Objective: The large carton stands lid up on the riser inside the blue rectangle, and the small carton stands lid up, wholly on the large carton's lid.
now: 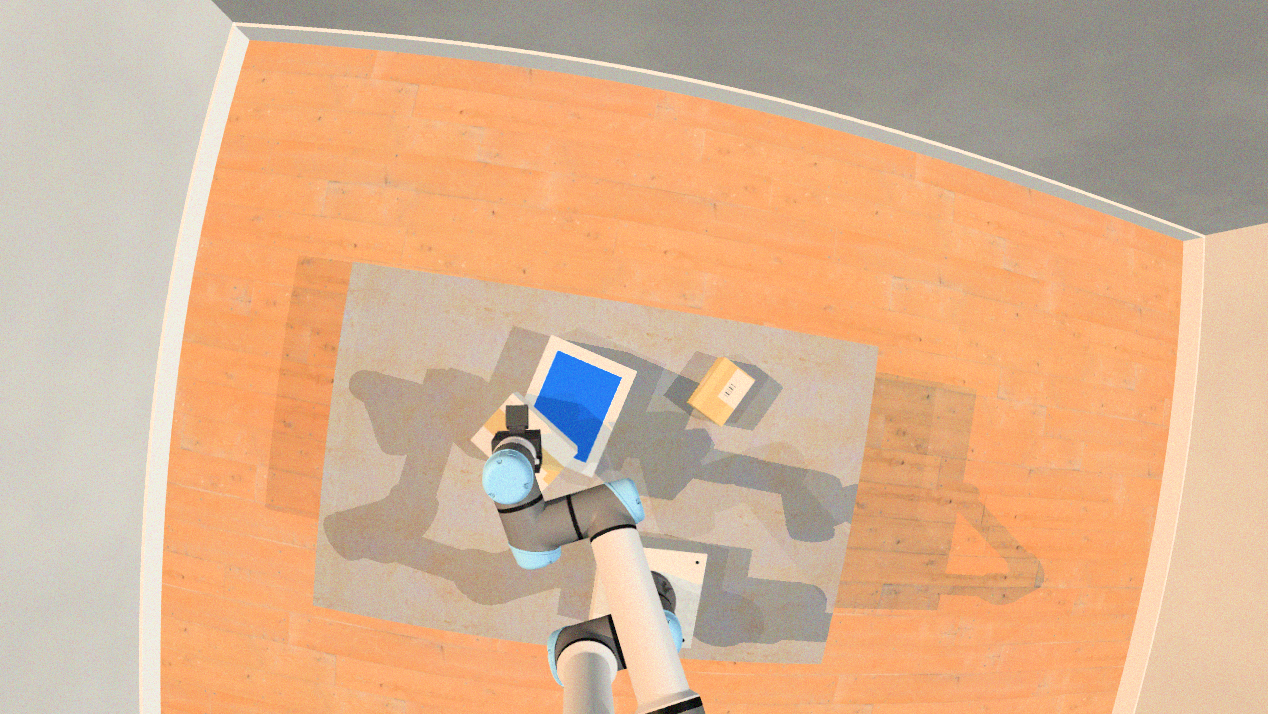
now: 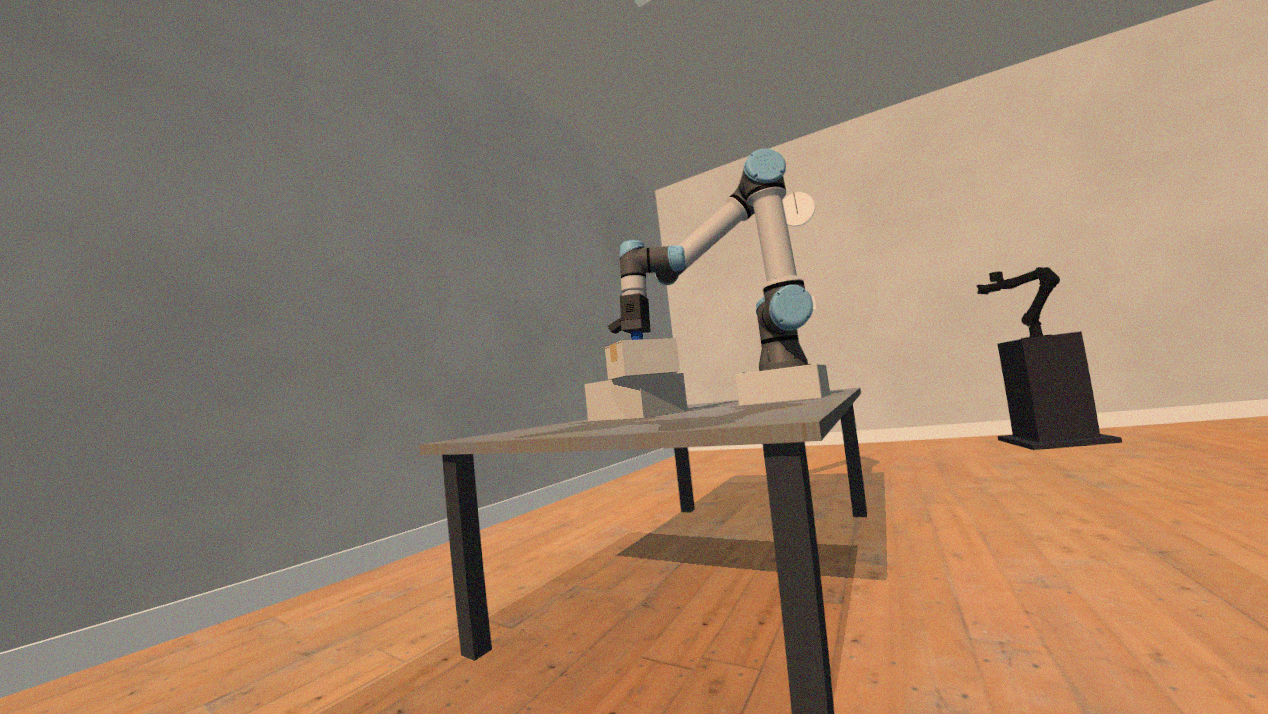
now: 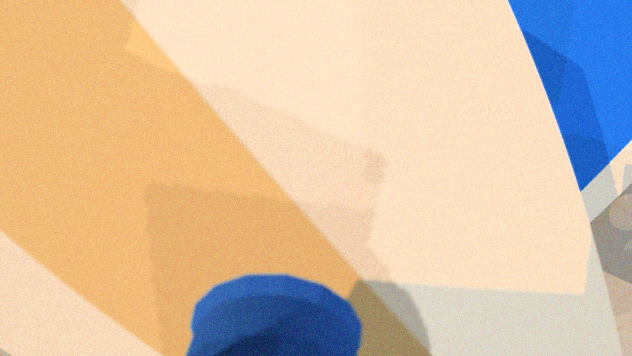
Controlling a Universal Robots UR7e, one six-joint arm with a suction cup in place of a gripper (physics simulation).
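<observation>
The large carton (image 1: 488, 432) (image 2: 640, 357) (image 3: 442, 133) has a cream lid with an orange stripe. It sits lid up over the left corner of the white riser (image 1: 568, 347) (image 2: 620, 401) (image 3: 486, 318) and overhangs it, mostly outside the blue rectangle (image 1: 576, 390) (image 3: 588, 66). My suction cup (image 1: 515, 417) (image 2: 634, 335) (image 3: 273, 314) is pressed down on the orange stripe of that lid. The small tan carton (image 1: 721, 390) stands lid up on the table, to the right of the riser and apart from it.
The grey table (image 1: 398, 310) (image 2: 620, 435) carries everything. The arm's white base block (image 1: 682, 568) (image 2: 780, 383) stands at the table's near edge. A black arm on a black pedestal (image 2: 1051, 386) stands far off by the wall.
</observation>
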